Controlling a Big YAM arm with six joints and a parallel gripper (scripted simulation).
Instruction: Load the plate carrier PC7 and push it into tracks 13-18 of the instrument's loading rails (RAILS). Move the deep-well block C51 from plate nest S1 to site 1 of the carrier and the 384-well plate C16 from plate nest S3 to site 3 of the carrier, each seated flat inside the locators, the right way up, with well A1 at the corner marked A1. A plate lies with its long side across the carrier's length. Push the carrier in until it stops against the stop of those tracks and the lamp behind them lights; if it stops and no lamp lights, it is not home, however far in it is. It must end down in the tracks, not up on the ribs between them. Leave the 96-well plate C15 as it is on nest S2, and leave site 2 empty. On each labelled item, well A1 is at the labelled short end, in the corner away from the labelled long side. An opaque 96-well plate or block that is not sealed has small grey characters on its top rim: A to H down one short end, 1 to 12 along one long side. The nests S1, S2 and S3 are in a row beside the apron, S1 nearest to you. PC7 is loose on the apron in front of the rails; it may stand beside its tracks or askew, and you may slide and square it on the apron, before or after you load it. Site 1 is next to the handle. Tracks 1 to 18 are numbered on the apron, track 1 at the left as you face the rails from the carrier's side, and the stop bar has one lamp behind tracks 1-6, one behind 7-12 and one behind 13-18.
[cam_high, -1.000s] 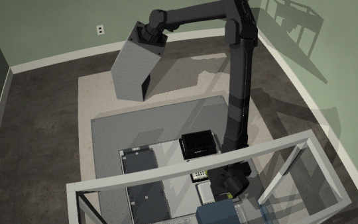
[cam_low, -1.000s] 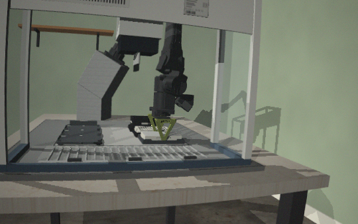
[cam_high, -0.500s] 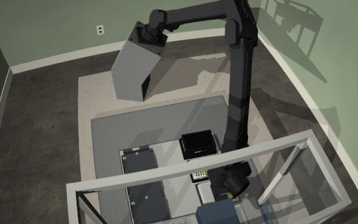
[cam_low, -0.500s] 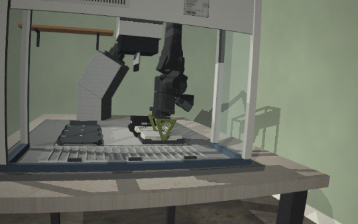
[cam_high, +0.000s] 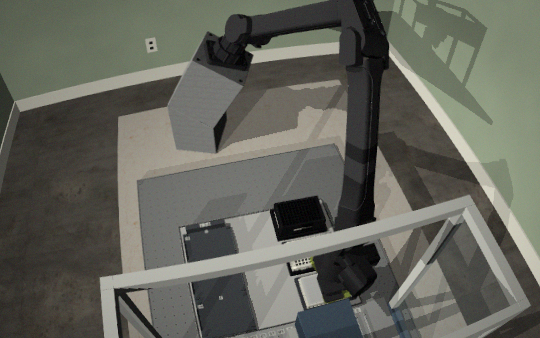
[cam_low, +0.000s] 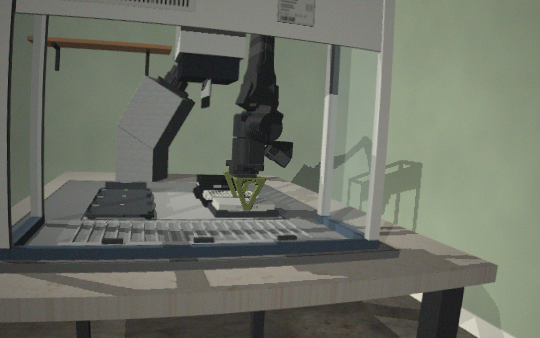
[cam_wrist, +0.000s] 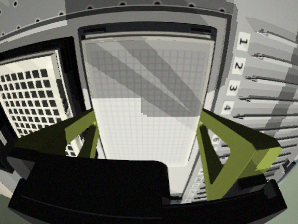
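Right now the dark carrier PC7 is 90 mm behind my hand, 270 mm to the right of it and 10 mm below it. Round my hand: white frame bar: 100 mm ahead, 130 mm to the right, 450 mm above; white block: right at my hand; nest S1: 220 mm behind, 10 mm to the right, 20 mm below.
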